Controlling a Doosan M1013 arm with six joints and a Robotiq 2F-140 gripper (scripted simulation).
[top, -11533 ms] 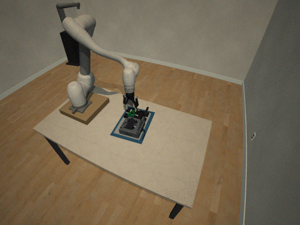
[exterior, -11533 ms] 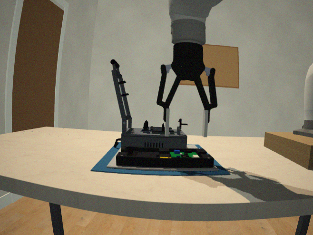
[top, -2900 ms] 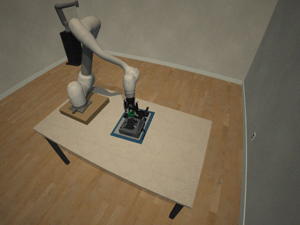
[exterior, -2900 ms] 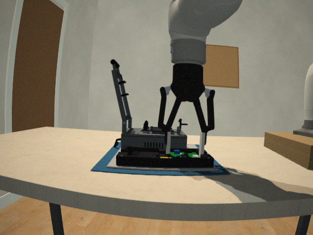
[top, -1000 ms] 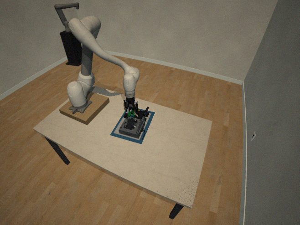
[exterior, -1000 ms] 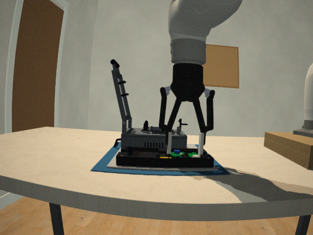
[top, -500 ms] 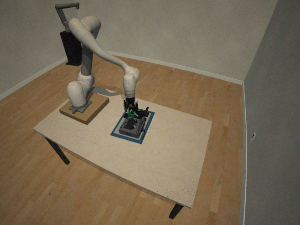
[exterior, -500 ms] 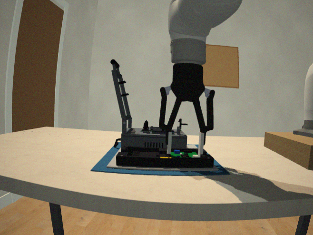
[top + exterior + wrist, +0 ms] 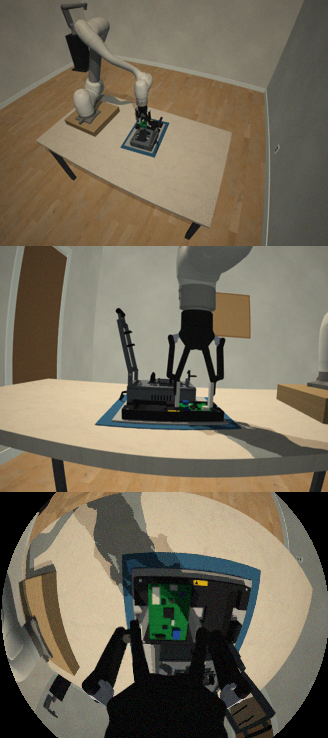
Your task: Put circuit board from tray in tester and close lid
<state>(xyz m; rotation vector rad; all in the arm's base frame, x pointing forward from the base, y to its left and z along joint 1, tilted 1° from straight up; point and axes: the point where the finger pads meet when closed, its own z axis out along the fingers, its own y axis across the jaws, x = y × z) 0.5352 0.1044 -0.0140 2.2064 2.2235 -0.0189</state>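
My hand is 130 mm to the left of the grey tester, 90 mm short of it and 70 mm below it. The rest, counted from my hand: green circuit board: 20 mm below; latch hook: 110 mm to the right, 40 mm above; tester lid: 190 mm ahead, 170 mm to the right, 140 mm above.
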